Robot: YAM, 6 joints.
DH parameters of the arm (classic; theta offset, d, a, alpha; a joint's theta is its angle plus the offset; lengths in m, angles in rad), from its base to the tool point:
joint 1: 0 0.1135 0.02 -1.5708
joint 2: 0 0 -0.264 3.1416
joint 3: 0.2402 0 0.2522 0
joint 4: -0.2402 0 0.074 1.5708
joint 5: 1.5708 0 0 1.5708
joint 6: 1.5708 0.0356 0 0
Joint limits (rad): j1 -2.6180..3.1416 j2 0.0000..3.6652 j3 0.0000..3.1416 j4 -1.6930..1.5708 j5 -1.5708..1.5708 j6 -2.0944..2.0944
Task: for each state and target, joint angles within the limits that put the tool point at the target. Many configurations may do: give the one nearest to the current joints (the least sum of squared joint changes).
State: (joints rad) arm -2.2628 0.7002 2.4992 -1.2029 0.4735 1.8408
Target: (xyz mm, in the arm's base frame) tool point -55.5 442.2 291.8
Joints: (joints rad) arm -1.4876 0.0355 2.6451 -1.4330 0.5480 1.8408
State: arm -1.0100 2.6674 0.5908 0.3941 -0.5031 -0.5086
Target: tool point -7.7 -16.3 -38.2
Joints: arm -1.3510 2.7016 0.1376 0.2601 0.3161 -0.5086
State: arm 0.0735 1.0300 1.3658 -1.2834 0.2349 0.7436
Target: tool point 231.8 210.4 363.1
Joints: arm 0.7545 1.5264 1.5861 -1.0068 0.1541 0.7436
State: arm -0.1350 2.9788 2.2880 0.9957 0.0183 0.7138
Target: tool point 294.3 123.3 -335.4
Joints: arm 0.3920 3.5614 1.7279 0.8829 -0.0425 0.7138
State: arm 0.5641 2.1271 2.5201 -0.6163 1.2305 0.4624
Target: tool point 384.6 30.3 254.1
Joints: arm 0.1655 1.9453 1.6235 -1.0573 1.2231 0.4624
